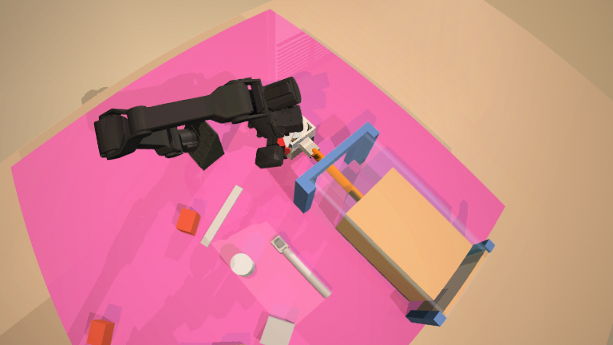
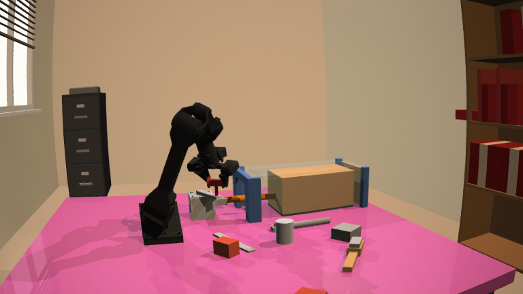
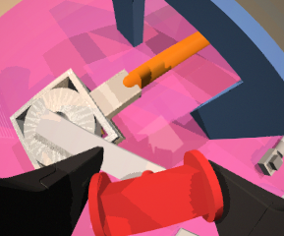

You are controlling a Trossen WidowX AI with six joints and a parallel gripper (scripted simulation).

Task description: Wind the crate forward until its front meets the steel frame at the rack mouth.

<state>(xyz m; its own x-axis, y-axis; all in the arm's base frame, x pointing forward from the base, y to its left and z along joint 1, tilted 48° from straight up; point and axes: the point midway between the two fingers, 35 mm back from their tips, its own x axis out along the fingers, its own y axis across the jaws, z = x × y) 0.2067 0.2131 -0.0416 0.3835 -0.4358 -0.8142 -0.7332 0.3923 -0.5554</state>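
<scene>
The red knob is 10 mm to the right of my gripper tip and 10 mm behind it. The rest, counted from my gripper tip: blue steel frame (100 mm ahead, 80 mm to the left, 30 mm below); winch (100 mm below, 80 mm behind, 60 mm to the left); winch handle (30 mm below, 30 mm behind, 20 mm to the left).
</scene>
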